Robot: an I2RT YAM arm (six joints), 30 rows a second.
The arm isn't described. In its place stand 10 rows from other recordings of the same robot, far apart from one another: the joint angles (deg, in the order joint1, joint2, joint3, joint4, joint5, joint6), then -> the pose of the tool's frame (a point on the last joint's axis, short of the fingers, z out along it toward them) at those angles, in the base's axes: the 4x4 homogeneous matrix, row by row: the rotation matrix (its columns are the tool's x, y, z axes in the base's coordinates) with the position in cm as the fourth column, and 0 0 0 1 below.
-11.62, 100.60, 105.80, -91.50, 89.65, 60.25 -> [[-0.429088 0.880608 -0.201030 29.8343], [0.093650 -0.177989 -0.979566 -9.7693], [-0.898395 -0.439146 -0.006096 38.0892], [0 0 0 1]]
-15.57, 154.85, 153.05, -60.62, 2.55, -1.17 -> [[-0.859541 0.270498 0.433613 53.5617], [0.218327 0.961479 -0.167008 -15.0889], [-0.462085 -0.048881 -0.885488 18.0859], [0 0 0 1]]
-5.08, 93.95, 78.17, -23.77, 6.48, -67.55 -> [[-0.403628 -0.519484 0.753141 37.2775], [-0.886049 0.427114 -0.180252 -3.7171], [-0.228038 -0.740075 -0.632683 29.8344], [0 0 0 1]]
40.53, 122.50, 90.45, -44.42, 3.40, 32.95 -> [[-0.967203 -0.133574 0.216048 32.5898], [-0.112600 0.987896 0.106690 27.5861], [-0.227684 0.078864 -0.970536 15.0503], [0 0 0 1]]
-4.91, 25.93, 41.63, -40.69, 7.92, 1.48 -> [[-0.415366 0.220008 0.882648 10.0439], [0.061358 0.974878 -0.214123 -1.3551], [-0.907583 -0.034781 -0.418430 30.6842], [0 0 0 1]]
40.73, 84.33, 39.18, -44.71, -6.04, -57.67 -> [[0.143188 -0.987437 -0.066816 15.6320], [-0.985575 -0.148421 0.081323 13.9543], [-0.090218 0.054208 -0.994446 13.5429], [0 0 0 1]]
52.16, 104.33, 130.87, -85.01, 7.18, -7.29 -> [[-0.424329 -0.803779 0.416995 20.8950], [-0.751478 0.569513 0.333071 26.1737], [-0.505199 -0.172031 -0.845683 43.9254], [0 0 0 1]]
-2.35, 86.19, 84.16, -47.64, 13.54, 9.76 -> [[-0.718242 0.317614 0.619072 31.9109], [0.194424 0.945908 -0.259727 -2.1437], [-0.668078 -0.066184 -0.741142 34.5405], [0 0 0 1]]
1.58, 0.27, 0.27, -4.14, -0.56, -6.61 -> [[-0.067391 -0.045375 0.996694 11.0261], [-0.117008 0.992431 0.037269 0.3390], [-0.990842 -0.114109 -0.072190 16.6833], [0 0 0 1]]
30.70, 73.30, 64.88, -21.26, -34.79, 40.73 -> [[-0.874338 -0.362925 0.322208 23.4664], [0.104057 0.508282 0.854881 16.2957], [-0.474030 0.780983 -0.406646 33.8727], [0 0 0 1]]
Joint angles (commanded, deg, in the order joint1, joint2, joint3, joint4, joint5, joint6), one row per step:
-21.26, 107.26, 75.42, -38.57, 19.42, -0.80
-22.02, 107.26, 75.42, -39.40, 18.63, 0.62
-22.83, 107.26, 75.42, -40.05, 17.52, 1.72
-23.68, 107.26, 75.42, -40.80, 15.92, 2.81
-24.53, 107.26, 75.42, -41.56, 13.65, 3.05
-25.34, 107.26, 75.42, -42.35, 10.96, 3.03
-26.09, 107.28, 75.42, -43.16, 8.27, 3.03
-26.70, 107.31, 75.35, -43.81, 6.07, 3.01
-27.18, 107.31, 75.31, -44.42, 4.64, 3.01
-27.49, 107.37, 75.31, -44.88, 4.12, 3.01
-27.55, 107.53, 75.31, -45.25, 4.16, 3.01
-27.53, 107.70, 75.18, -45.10, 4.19, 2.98
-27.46, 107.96, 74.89, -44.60, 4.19, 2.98
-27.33, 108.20, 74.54, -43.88, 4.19, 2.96
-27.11, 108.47, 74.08, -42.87, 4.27, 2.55
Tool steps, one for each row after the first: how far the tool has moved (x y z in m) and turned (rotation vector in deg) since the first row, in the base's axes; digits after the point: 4 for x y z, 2 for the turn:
-0.0031, -0.0036, -0.0007, 1.24, -0.10, -1.77
-0.0060, -0.0074, -0.0013, 2.64, -0.33, -3.22
-0.0091, -0.0110, -0.0020, 4.51, -0.64, -4.57
-0.0121, -0.0142, -0.0027, 6.84, -0.84, -4.98
-0.0149, -0.0168, -0.0035, 9.53, -1.09, -5.02
-0.0176, -0.0190, -0.0043, 12.24, -1.35, -5.06
-0.0200, -0.0207, -0.0053, 14.49, -1.53, -5.09
-0.0221, -0.0220, -0.0058, 16.02, -1.53, -5.24
-0.0236, -0.0231, -0.0064, 16.70, -1.29, -5.48
-0.0242, -0.0233, -0.0075, 16.88, -0.81, -5.62
-0.0241, -0.0232, -0.0091, 16.91, -0.65, -5.60
-0.0237, -0.0229, -0.0117, 16.93, -0.60, -5.54
-0.0229, -0.0224, -0.0145, 16.88, -0.69, -5.37
-0.0218, -0.0215, -0.0178, 16.62, -0.76, -4.75

